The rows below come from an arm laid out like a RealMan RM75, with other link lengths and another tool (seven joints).
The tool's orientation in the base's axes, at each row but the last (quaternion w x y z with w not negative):
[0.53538 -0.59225 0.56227 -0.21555]
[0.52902 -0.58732 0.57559 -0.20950]
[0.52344 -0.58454 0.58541 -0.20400]
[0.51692 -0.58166 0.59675 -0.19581]
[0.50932 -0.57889 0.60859 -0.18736]
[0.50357 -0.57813 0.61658 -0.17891]
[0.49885 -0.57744 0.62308 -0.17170]
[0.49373 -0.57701 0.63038 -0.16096]
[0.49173 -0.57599 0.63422 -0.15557]
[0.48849 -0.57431 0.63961 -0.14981]
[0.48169 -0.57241 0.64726 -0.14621]
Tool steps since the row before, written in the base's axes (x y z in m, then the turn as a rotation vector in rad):
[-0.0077 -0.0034 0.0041 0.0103 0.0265 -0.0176]
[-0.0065 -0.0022 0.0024 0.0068 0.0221 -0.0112]
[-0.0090 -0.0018 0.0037 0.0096 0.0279 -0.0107]
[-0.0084 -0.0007 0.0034 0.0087 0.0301 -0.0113]
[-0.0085 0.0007 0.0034 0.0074 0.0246 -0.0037]
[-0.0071 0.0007 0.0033 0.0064 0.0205 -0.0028]
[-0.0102 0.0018 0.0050 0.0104 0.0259 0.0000]
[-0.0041 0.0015 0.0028 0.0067 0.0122 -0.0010]
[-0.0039 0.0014 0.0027 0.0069 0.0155 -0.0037]
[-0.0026 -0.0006 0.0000 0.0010 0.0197 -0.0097]
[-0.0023 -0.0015 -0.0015 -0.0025 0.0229 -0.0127]
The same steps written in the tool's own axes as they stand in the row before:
[-0.0005 -0.0009 -0.0093 -0.0148 0.0164 0.0251]
[-0.0005 0.0004 -0.0072 -0.0141 0.0115 0.0182]
[-0.0019 0.0007 -0.0097 -0.0188 0.0111 0.0225]
[-0.0025 0.0011 -0.0087 -0.0208 0.0126 0.0228]
[-0.0036 0.0018 -0.0083 -0.0191 0.0056 0.0166]
[-0.0032 0.0013 -0.0070 -0.0160 0.0043 0.0139]
[-0.0054 0.0021 -0.0099 -0.0214 0.0014 0.0179]
[-0.0032 0.0006 -0.0041 -0.0093 0.0004 0.0104]
[-0.0030 0.0006 -0.0039 -0.0110 0.0033 0.0130]
[0.0002 0.0014 -0.0023 -0.0128 0.0125 0.0127]
[0.0017 0.0020 -0.0016 -0.0147 0.0178 0.0126]

